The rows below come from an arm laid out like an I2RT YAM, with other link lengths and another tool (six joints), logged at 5 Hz.
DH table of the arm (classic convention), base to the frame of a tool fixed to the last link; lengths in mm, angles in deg. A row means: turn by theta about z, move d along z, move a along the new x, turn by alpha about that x. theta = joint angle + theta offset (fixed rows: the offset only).
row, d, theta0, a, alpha
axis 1, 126.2, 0, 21.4, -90
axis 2, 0, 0, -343.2, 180
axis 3, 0, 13.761, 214.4, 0
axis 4, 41.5, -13.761, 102.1, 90
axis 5, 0, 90, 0, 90
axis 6, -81.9, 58.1, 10.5, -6.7
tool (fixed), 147, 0, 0, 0
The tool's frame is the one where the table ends.
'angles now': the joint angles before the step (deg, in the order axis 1, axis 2, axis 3, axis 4, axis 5, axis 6). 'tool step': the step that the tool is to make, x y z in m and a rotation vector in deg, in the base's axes. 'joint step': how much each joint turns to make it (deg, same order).
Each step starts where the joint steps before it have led.
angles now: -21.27, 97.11, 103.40, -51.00, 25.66, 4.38
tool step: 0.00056, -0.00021, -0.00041, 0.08, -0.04, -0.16
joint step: 0.00, 0.11, 0.05, -0.02, 0.05, 0.20
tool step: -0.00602, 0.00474, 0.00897, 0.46, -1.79, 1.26
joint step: 0.08, -1.52, 0.04, -0.04, -1.60, -0.05
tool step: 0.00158, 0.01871, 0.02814, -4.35, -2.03, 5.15
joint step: 3.22, -1.70, 3.33, 0.09, 0.76, -4.23
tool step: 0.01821, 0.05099, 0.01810, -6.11, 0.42, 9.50
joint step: 9.63, -0.58, 2.48, 0.33, 3.69, -5.36
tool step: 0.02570, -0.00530, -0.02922, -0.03, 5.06, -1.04
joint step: -0.03, 4.71, -0.24, -0.05, 1.27, 0.00
